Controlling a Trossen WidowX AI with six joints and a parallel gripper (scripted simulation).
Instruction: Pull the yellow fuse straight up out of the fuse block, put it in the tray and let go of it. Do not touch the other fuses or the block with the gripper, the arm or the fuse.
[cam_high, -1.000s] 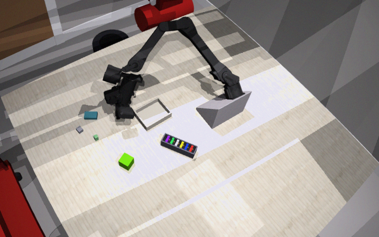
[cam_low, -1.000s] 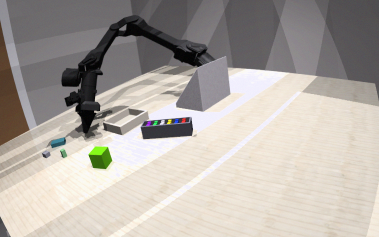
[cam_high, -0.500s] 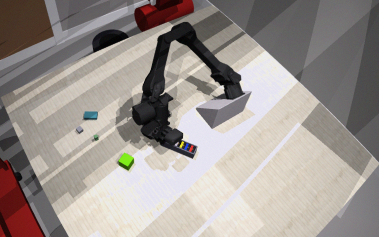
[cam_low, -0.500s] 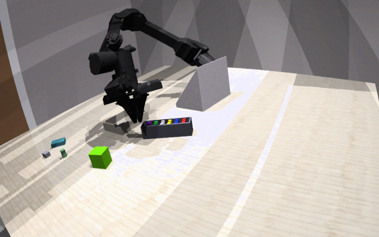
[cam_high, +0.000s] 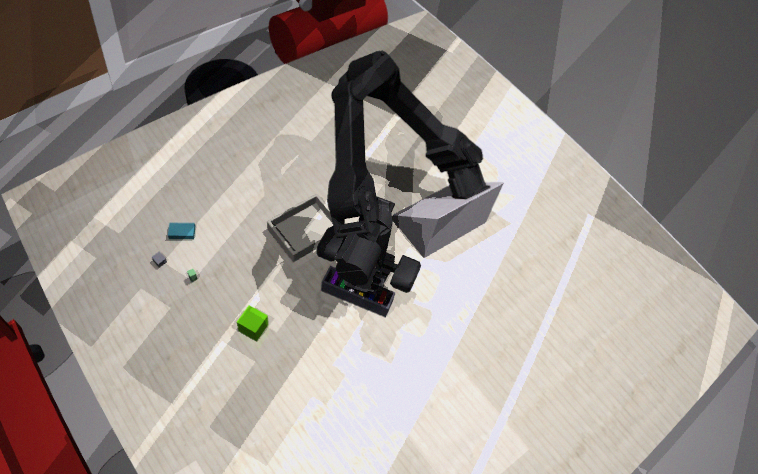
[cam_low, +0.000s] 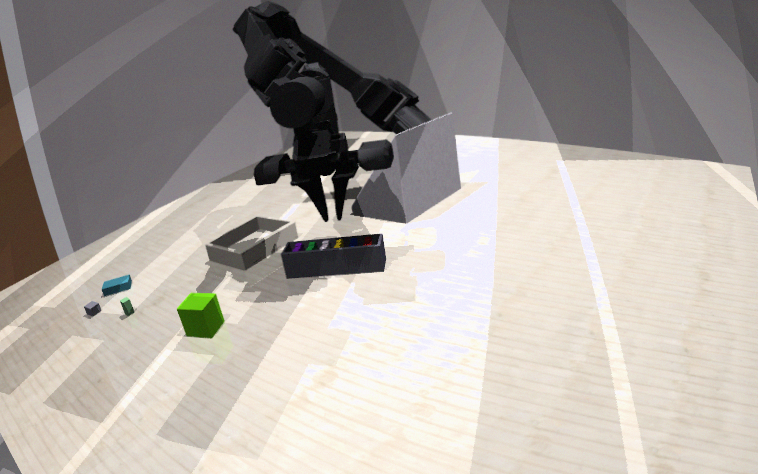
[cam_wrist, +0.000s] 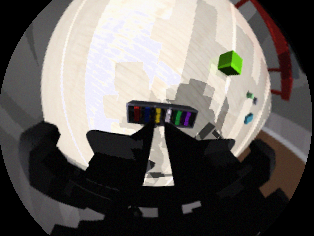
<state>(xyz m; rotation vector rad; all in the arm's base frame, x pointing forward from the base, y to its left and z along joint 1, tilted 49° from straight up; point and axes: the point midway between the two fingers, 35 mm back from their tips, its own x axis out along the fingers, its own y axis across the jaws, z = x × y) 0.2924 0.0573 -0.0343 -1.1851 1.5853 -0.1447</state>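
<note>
My gripper tip is 50 mm above the yellow fuse. Also, from my gripper tip: teal block 310 mm to the right, 270 mm ahead, 70 mm below; then small green piece 290 mm ahead, 200 mm to the right, 60 mm below; then grey tray 200 mm to the right, 70 mm below, 30 mm ahead.
</note>
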